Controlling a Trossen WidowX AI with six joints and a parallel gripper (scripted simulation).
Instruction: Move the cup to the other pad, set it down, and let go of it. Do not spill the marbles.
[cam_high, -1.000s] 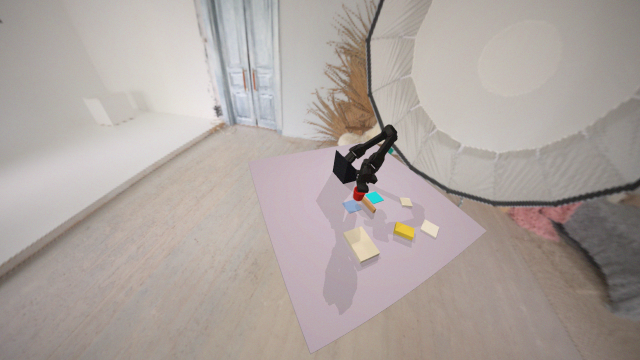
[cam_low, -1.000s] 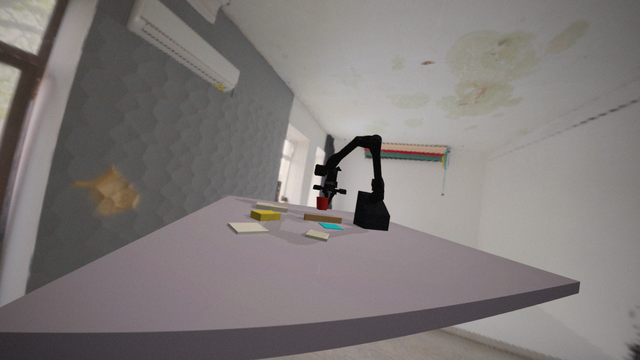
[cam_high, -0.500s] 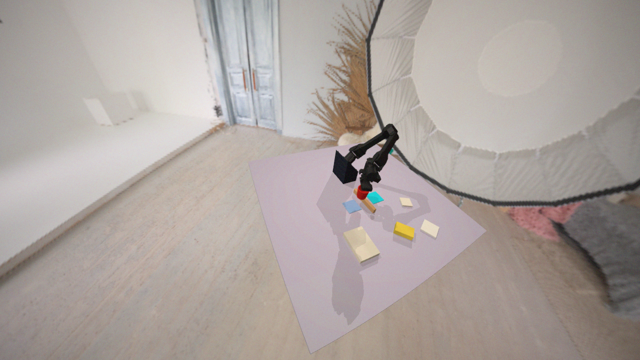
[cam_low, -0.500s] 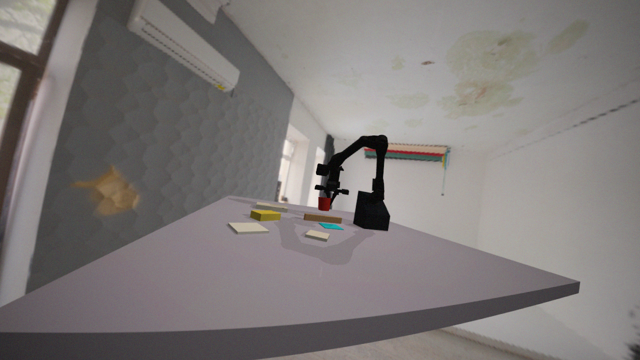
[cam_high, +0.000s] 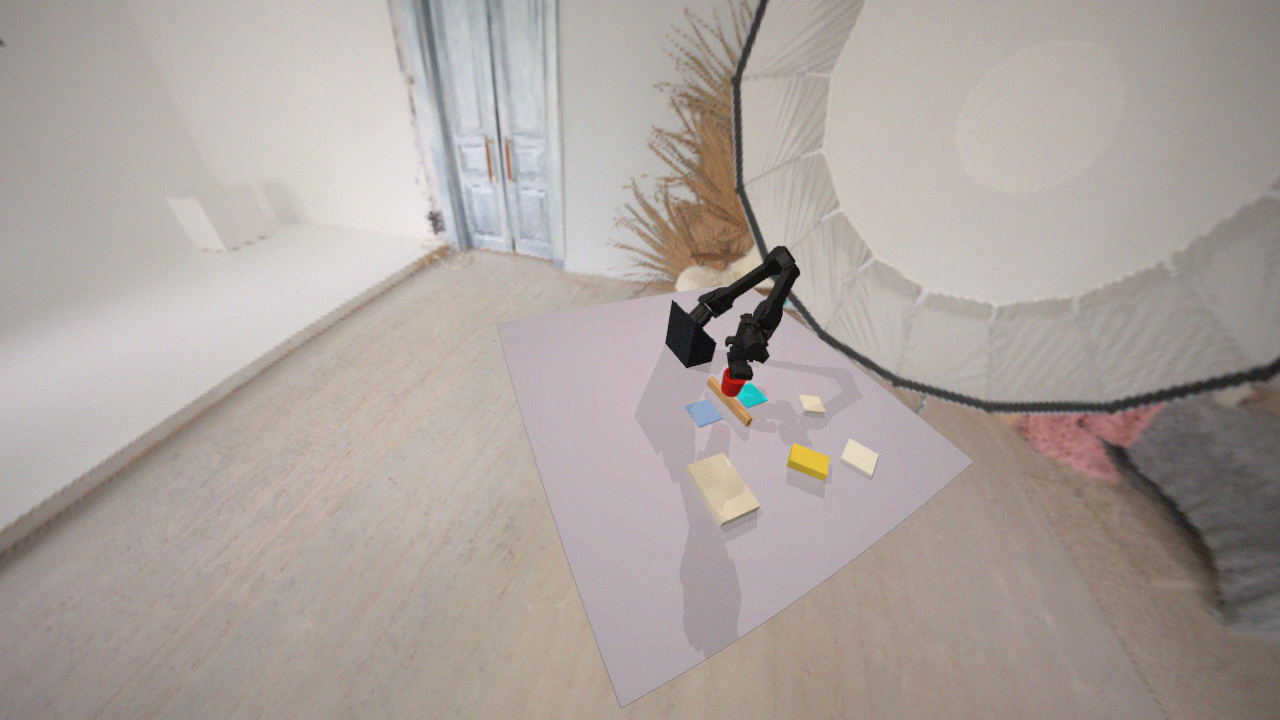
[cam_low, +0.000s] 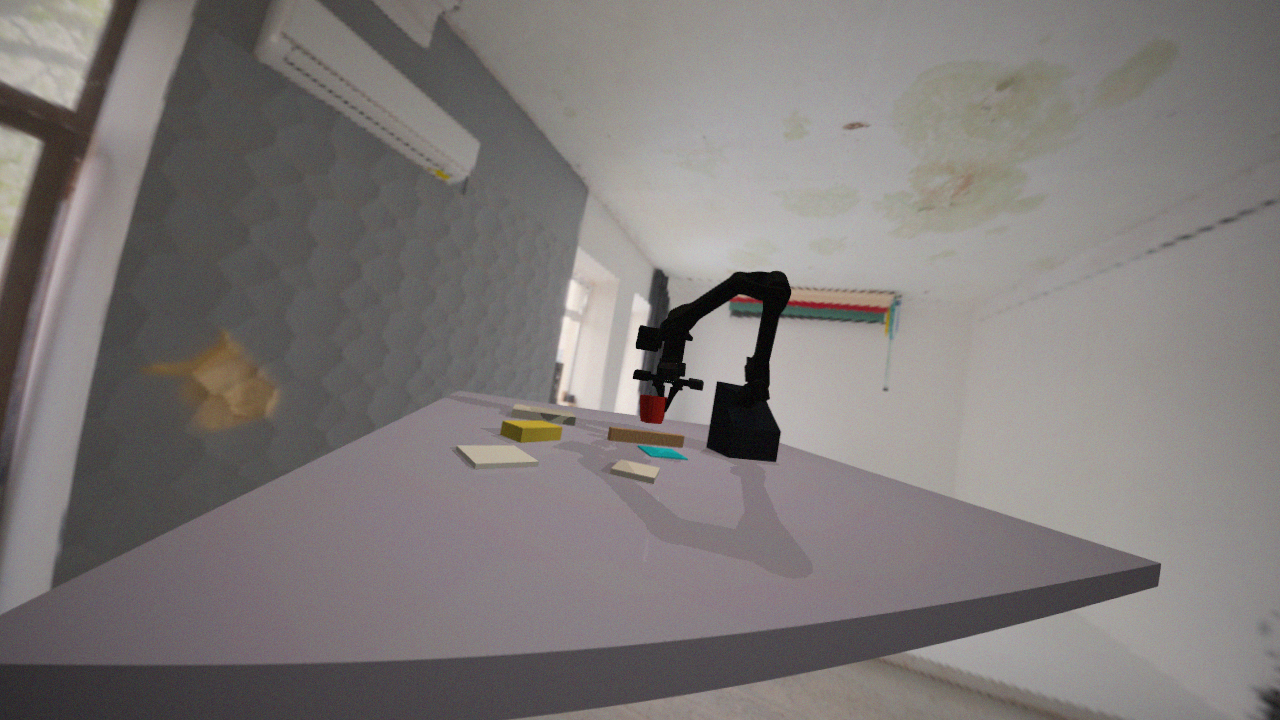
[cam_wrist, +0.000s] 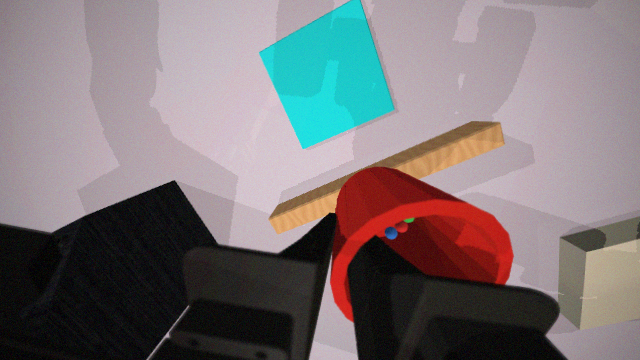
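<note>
The cyan pad lies 100 mm below my gripper tip, 90 mm to the left of it and 30 mm ahead of it. Also, from my gripper tip: red cup (30 mm ahead, 20 mm to the right); then wooden bar (90 mm below, 30 mm ahead, 10 mm to the right); then light blue pad (110 mm to the right, 100 mm below, 30 mm ahead).
</note>
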